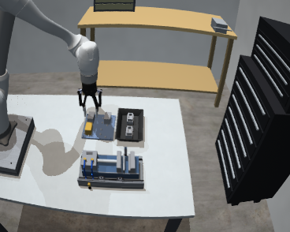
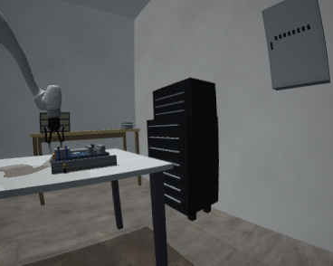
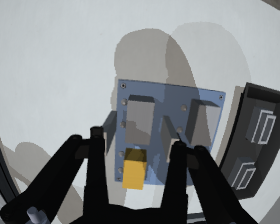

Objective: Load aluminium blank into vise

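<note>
My hand is 4 cm above the aluminium blank. The rest, counted from my hand: hose block 35 cm to the right, 6 cm ahead, 1 cm above; brass blank 9 cm to the right, 4 cm below; work stop 29 cm to the right, 22 cm ahead, 2 cm above.
</note>
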